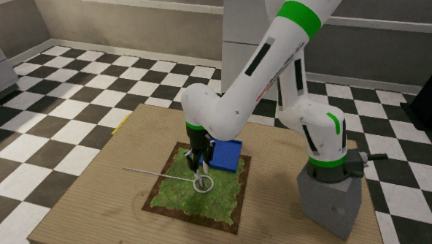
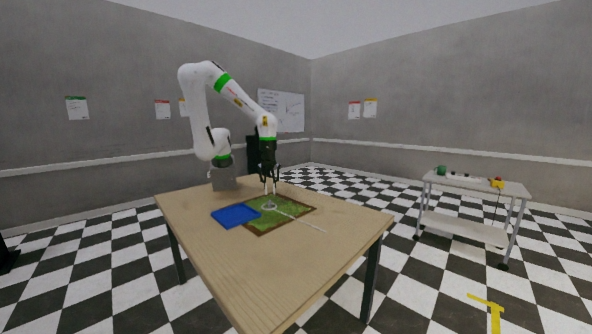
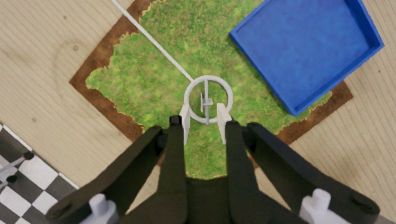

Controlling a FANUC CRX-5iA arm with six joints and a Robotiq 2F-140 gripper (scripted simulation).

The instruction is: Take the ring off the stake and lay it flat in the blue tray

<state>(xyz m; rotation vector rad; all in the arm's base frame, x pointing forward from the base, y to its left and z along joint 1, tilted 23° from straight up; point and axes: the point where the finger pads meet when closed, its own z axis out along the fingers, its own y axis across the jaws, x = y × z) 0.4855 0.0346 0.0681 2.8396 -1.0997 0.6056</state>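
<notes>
The white stake lies 9 cm below my hand. From my hand the other things lie so: blue tray: 5 cm behind, 20 cm to the right, 11 cm below; then green grass mat: 3 cm to the right, 13 cm below.
</notes>
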